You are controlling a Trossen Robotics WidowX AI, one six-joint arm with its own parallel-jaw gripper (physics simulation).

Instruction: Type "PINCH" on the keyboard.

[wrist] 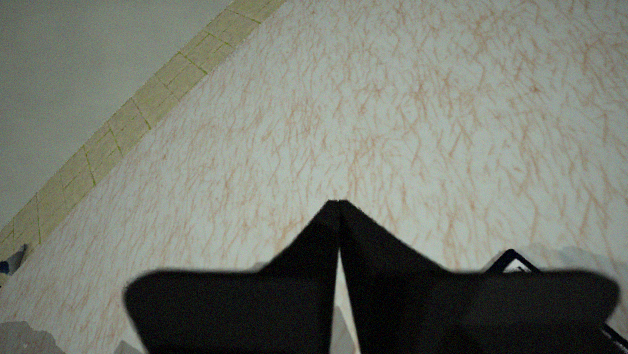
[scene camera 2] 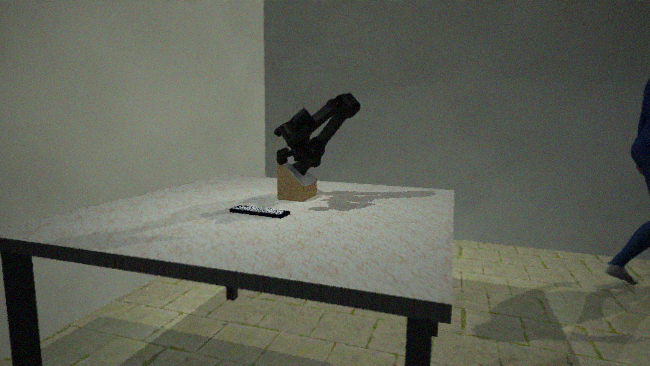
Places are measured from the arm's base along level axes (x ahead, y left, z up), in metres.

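Pixels of known places: gripper, between the fingertips: (wrist: 337,209) (scene camera 2: 312,166); arm's base, origin of its link: (scene camera 2: 299,168).
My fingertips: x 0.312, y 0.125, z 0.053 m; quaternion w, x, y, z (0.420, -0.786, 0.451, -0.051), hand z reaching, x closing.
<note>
Ahead of a thing's pixels: the offset from my fingertips to its middle. "spot": to the spot under its first point. Level surfaces: height alone.
A dark keyboard @(spot: dz -0.164, dx +0.045, dy -0.182 m) (scene camera 2: 259,211) with pale keys lies flat on the table @(dz -0.177 m) (scene camera 2: 350,250) (wrist: 425,125), in front of the arm's base. In the wrist view, a corner of the keyboard @(spot: dz -0.166, dx +0.070, dy -0.097 m) (wrist: 510,254) shows at the lower right; most of the rest is hidden behind the gripper body. My gripper (wrist: 337,209) is shut and empty, its tips touching. The tips appear over bare table, to the left of the keyboard corner in the wrist view. In the scene view the arm is folded and raised above the keyboard's height, and its dark fingers are hard to make out.
The black arm (scene camera 2: 334,125) is mounted on a wooden wedge block (scene camera 2: 295,187) behind the keyboard. A person in blue (scene camera 2: 642,145) is partly visible beyond the table at the right. The person's foot (wrist: 17,259) shows at the wrist view's left edge.
</note>
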